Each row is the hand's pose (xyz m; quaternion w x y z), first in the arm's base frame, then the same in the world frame.
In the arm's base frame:
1: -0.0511 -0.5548 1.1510 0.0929 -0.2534 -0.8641 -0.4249
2: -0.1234 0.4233 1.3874 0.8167 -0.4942 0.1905 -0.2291
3: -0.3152 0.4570 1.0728 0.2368 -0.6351 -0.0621 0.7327
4: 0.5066 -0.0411 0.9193 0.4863 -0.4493 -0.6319 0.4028
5: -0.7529 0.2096 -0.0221 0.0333 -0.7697 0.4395 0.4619
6: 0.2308 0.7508 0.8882 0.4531 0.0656 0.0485 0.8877
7: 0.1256 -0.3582 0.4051 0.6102 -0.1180 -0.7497 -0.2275
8: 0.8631 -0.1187 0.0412 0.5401 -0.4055 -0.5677 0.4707
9: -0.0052 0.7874 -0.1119 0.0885 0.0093 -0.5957 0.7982
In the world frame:
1: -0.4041 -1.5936 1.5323 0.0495 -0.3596 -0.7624 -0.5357
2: -0.2081 -0.7177 1.9930 0.8290 -0.3585 0.2775 -0.3274
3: -0.3643 -0.5588 1.6977 0.4141 -0.6129 -0.0572 0.6706
4: 0.2889 -1.2249 1.4207 0.5827 -0.4807 -0.6078 0.2449
5: -0.7922 -0.4114 0.5811 0.1960 -0.6928 0.4893 0.4922
6: 0.2522 -0.4019 1.5803 0.5677 0.1153 -0.0718 0.8120
7: -0.1372 -1.2915 0.8513 0.5717 -0.1510 -0.6988 -0.4025
8: 0.6572 -1.1995 0.5444 0.6409 -0.4227 -0.5598 0.3118
9: 0.0929 -0.0707 0.6200 0.1961 -0.0763 -0.6817 0.7008

